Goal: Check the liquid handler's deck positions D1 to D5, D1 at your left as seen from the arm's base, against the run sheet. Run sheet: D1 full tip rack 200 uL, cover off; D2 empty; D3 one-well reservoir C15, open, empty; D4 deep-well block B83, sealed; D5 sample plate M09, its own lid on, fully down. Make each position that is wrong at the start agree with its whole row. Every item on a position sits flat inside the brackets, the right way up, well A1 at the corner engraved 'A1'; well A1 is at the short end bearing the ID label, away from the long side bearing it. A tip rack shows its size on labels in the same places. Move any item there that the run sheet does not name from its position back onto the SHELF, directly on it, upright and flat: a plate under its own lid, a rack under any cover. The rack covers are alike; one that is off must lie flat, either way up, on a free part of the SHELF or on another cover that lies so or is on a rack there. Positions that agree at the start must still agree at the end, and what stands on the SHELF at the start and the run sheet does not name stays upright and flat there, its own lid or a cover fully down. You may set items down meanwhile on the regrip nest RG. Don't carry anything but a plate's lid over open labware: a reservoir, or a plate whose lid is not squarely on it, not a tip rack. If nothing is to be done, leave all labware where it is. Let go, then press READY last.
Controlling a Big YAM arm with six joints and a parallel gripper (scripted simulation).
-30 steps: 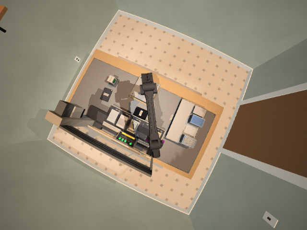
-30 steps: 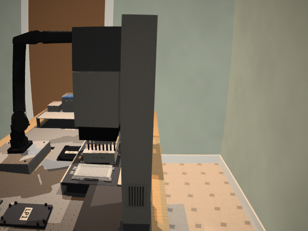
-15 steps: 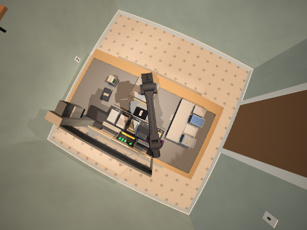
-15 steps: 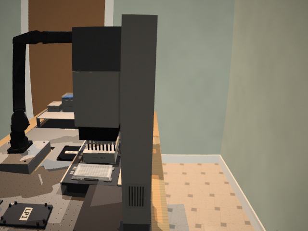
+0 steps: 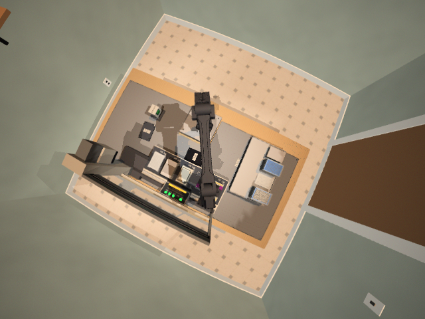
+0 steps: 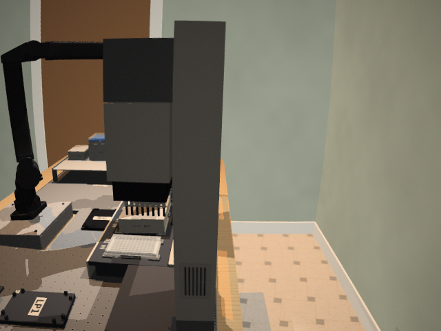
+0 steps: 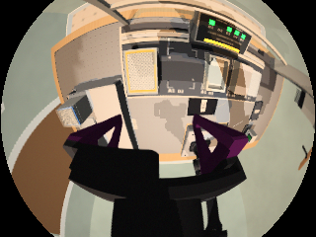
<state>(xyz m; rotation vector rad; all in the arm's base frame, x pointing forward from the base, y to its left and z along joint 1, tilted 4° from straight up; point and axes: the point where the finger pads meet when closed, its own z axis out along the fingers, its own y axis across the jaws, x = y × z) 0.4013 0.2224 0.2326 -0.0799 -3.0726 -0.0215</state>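
The pale block lies 330 mm to the right of my hand, 220 mm below it and 30 mm ahead of it. Also, from my hand: yellow-framed tip rack 200 mm below, 40 mm to the left, 30 mm ahead; cream reservoir 230 mm below, 200 mm to the right, 30 mm ahead; regrip nest 290 mm below, 200 mm to the right, 130 mm behind.
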